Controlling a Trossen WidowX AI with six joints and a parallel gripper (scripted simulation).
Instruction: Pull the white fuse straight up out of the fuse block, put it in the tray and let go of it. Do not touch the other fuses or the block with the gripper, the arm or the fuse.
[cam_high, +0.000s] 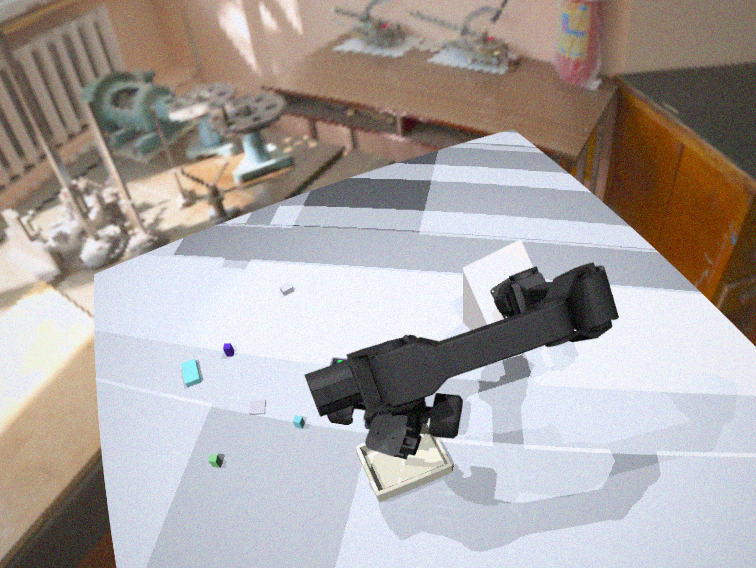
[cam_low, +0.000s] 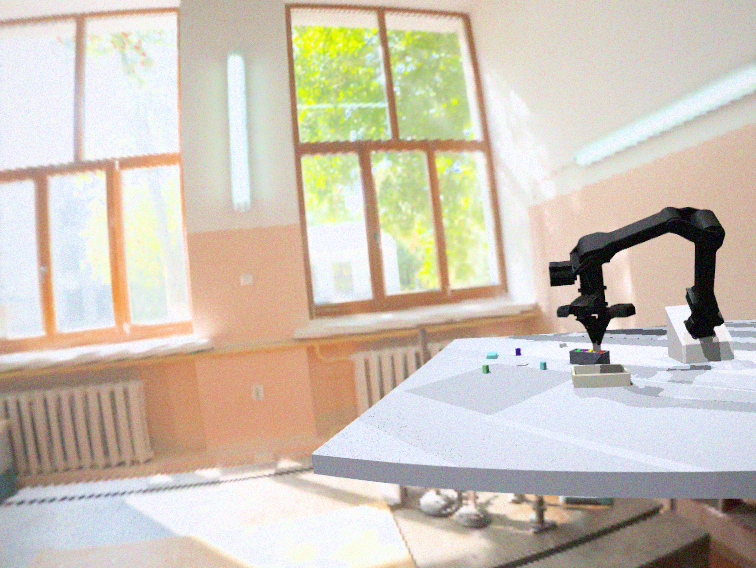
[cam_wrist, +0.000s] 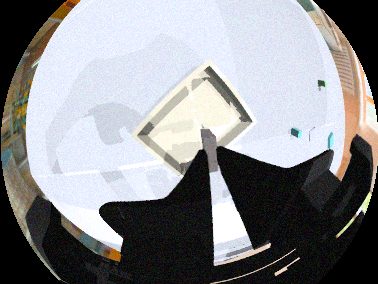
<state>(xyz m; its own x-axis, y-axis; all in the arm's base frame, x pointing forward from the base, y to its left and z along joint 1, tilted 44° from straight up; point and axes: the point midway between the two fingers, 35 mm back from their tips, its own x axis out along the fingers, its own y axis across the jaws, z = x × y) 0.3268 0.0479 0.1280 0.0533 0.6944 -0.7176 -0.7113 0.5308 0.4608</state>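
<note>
Now: the cream tray 9 cm below my gripper tip. The rest, counted from my gripper tip: teal cube 11 cm ahead, 17 cm to the right, 8 cm below; then green cube 28 cm ahead, 18 cm to the right, 8 cm below; then white fuse 1 cm below.
</note>
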